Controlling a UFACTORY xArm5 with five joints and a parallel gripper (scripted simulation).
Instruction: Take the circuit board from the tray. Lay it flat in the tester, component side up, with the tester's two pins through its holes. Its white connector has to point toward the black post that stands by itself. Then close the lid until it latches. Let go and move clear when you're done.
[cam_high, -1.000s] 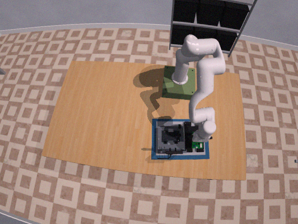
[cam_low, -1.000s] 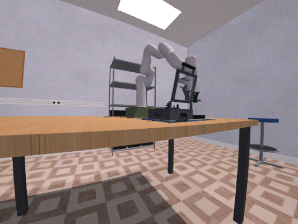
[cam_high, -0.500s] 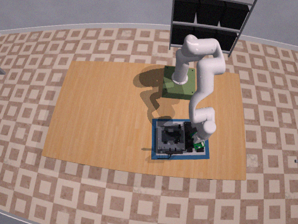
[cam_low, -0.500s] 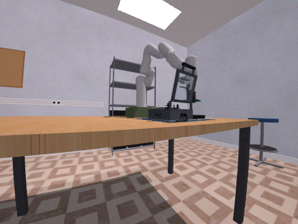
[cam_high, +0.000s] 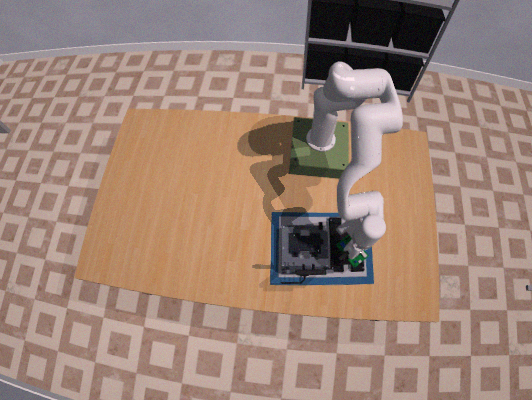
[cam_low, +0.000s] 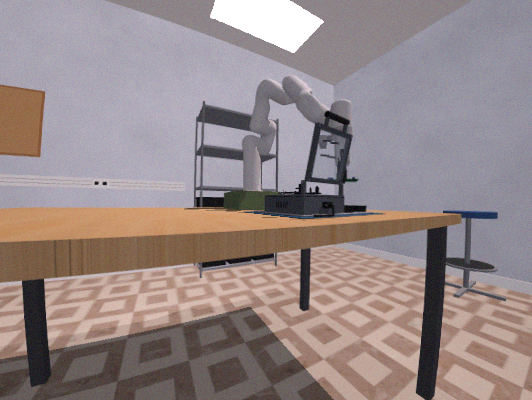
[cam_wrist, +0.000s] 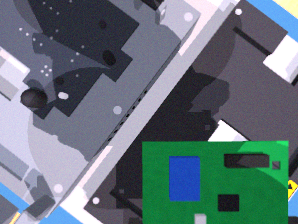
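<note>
The green circuit board is right at my hand. Round my hand: tester lid 100 mm ahead, 160 mm to the right, 60 mm above; then tester 130 mm to the right, 10 mm below.
</note>
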